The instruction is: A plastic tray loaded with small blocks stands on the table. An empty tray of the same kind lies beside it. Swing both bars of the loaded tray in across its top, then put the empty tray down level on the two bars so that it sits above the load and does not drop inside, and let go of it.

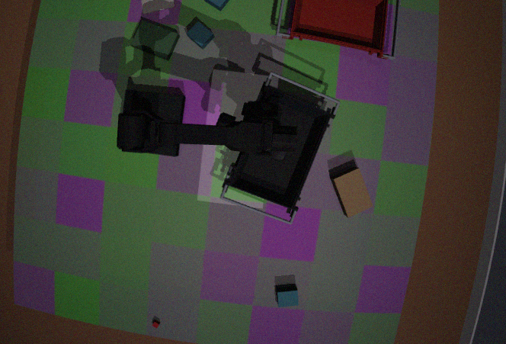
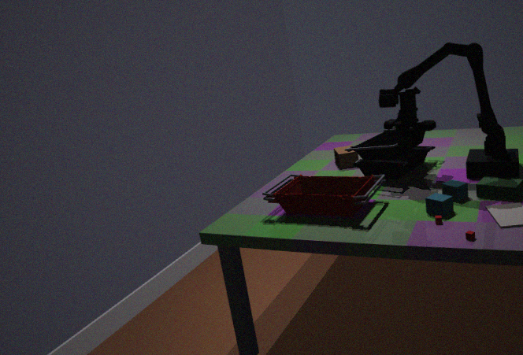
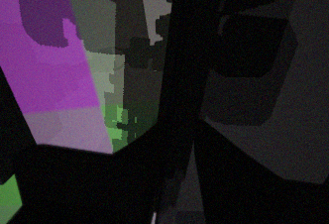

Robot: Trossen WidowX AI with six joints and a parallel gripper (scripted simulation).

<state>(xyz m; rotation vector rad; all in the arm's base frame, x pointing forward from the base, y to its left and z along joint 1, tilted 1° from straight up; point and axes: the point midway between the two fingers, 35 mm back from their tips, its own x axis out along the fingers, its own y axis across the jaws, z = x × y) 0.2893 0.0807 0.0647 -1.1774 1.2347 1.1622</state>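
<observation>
My gripper tip is 8 cm short of the black tray and 2 cm below it. Round my gripper tip: green box (36 cm behind, 18 cm to the left, 7 cm below); tan box (32 cm ahead, 6 cm to the right, 6 cm below); white sheet (43 cm behind, 34 cm to the left, 9 cm below).
</observation>
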